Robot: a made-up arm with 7 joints. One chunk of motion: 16 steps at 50 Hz.
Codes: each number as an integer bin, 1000 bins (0 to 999) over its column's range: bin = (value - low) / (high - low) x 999, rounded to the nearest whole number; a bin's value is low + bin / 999 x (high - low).
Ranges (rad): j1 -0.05..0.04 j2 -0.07..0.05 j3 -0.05..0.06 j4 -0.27..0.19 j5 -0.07..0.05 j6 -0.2..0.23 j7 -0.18..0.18
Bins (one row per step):
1: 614 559 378 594 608 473 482
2: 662 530 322 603 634 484 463
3: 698 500 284 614 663 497 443
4: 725 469 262 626 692 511 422
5: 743 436 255 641 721 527 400
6: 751 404 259 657 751 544 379
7: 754 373 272 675 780 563 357
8: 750 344 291 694 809 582 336
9: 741 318 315 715 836 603 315
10: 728 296 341 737 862 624 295
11: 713 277 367 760 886 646 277
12: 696 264 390 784 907 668 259
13: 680 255 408 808 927 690 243
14: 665 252 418 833 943 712 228
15: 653 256 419 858 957 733 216
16: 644 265 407 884 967 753 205
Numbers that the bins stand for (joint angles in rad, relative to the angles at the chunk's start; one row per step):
1: 0.0053 -0.0029 -0.0084 0.0035 0.0030 0.0036 -0.0063
2: 0.0096 -0.0063 -0.0145 0.0077 0.0062 0.0083 -0.0132
3: 0.0129 -0.0099 -0.0187 0.0127 0.0096 0.0139 -0.0204
4: 0.0153 -0.0137 -0.0212 0.0182 0.0131 0.0199 -0.0279
5: 0.0169 -0.0176 -0.0219 0.0252 0.0166 0.0268 -0.0359
6: 0.0177 -0.0215 -0.0215 0.0325 0.0202 0.0342 -0.0434
7: 0.0179 -0.0252 -0.0201 0.0408 0.0237 0.0423 -0.0514
8: 0.0176 -0.0287 -0.0180 0.0496 0.0272 0.0505 -0.0589
9: 0.0168 -0.0318 -0.0153 0.0592 0.0304 0.0595 -0.0665
10: 0.0156 -0.0344 -0.0125 0.0694 0.0335 0.0686 -0.0737
11: 0.0142 -0.0367 -0.0096 0.0799 0.0364 0.0781 -0.0802
12: 0.0127 -0.0383 -0.0071 0.0910 0.0389 0.0875 -0.0867
13: 0.0113 -0.0394 -0.0051 0.1021 0.0414 0.0970 -0.0924
14: 0.0099 -0.0397 -0.0040 0.1136 0.0433 0.1065 -0.0978
15: 0.0088 -0.0392 -0.0039 0.1251 0.0450 0.1155 -0.1022
16: 0.0080 -0.0382 -0.0052 0.1370 0.0462 0.1241 -0.1061

